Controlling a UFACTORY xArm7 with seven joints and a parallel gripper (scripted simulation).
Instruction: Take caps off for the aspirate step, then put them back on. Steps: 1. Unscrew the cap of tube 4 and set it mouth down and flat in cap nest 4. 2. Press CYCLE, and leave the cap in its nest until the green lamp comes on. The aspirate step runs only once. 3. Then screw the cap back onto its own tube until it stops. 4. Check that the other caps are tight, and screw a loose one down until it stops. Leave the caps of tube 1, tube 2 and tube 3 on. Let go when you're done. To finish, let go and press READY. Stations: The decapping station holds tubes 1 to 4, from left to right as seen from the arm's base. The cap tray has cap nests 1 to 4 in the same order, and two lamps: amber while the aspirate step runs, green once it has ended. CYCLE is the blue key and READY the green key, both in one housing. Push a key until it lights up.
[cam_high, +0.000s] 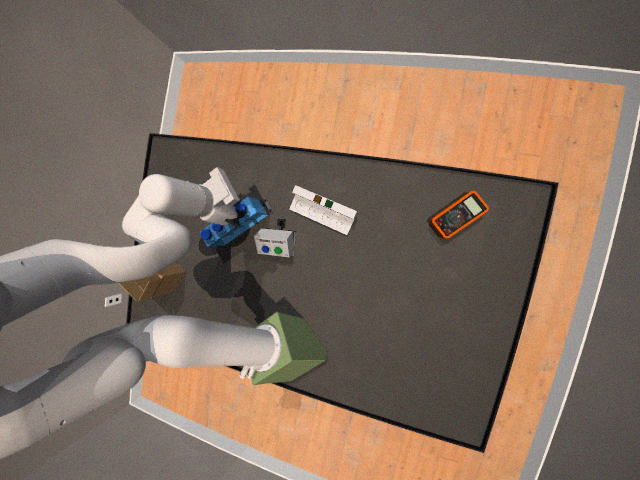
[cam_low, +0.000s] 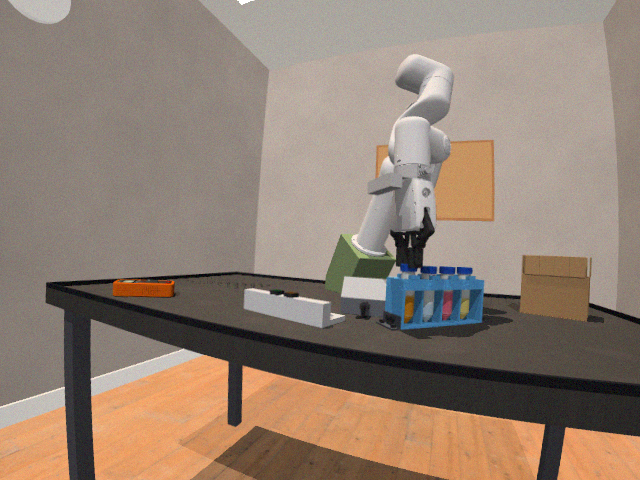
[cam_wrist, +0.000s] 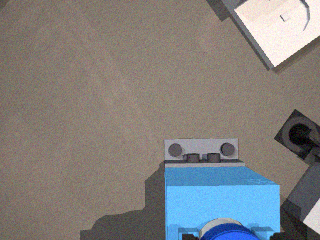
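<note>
Right now the tube neck is 2 cm below my hand. The rest, counted from my hand: blue cycle key: 11 cm behind, 10 cm to the right, 7 cm below; blue cap: 2 cm below; key housing: 12 cm to the right, 8 cm below, 8 cm behind.
</note>
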